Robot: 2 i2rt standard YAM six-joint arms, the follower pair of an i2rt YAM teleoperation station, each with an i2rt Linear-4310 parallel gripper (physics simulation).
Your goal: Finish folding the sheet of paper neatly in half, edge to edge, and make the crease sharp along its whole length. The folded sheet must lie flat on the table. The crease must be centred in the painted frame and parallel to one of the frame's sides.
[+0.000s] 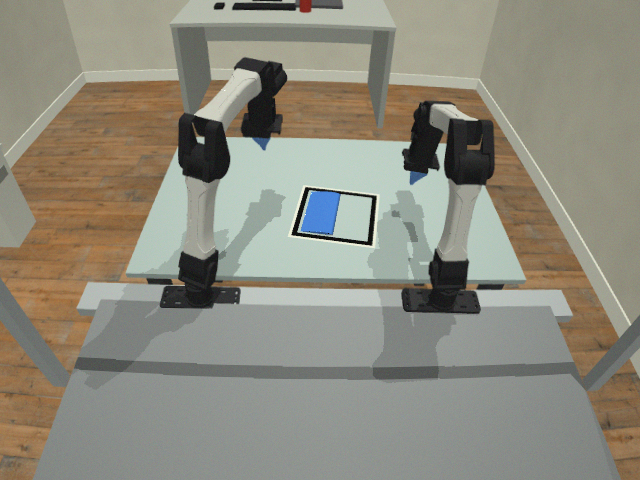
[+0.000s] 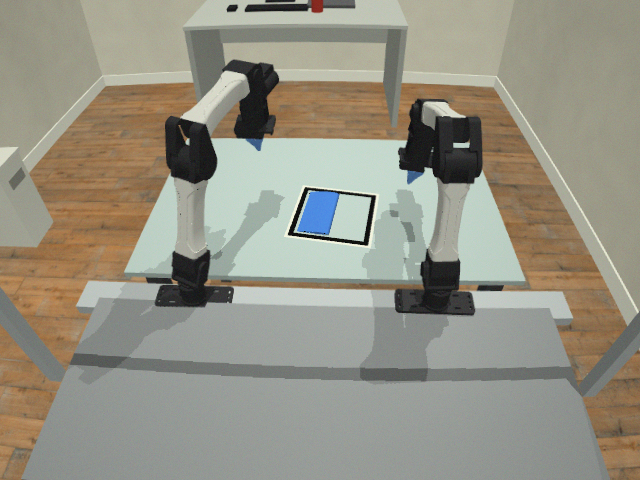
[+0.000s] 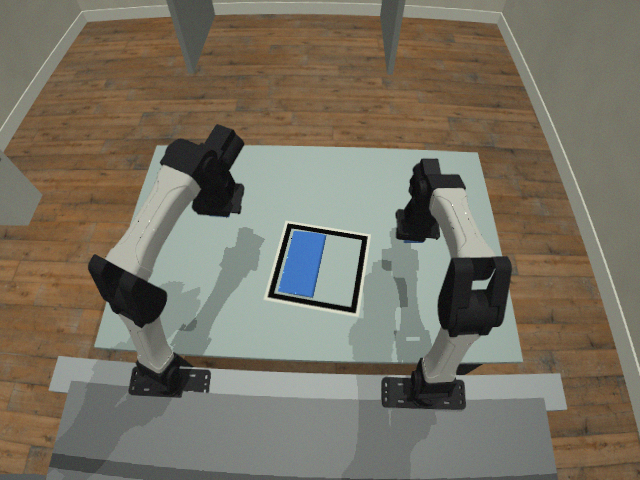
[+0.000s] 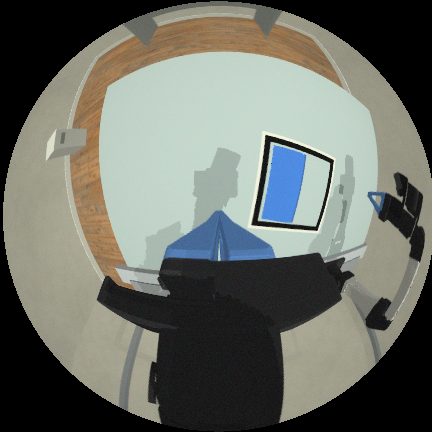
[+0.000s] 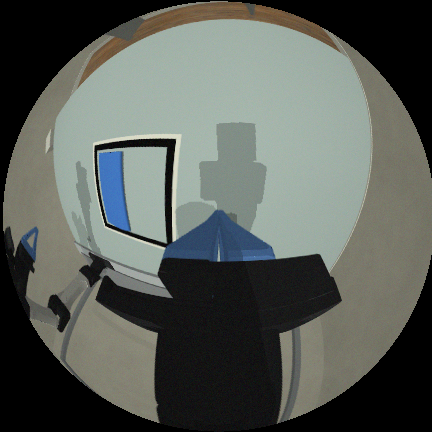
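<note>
The blue paper sheet (image 1: 321, 212) (image 2: 318, 212) (image 3: 302, 264) (image 4: 284, 184) (image 5: 113, 190) lies folded into a narrow rectangle, flat as far as I can see, in the left half of the black-and-cream painted frame (image 1: 371, 220) (image 3: 360, 274) (image 4: 325, 200). Its right long edge runs near the frame's middle, about parallel to the frame's left and right sides. My left gripper (image 1: 264, 148) (image 4: 218, 216) is shut and empty, raised above the table to the left of the frame. My right gripper (image 1: 412, 182) (image 5: 218, 215) is shut and empty, raised above the table to the right of the frame.
The pale green table (image 1: 341, 160) (image 3: 330, 180) carries the frame. Shadows of both arms fall on it. A grey desk (image 1: 284, 32) with dark items and a red cylinder (image 1: 305, 5) stands beyond it. A grey box (image 2: 20, 201) is at the far left.
</note>
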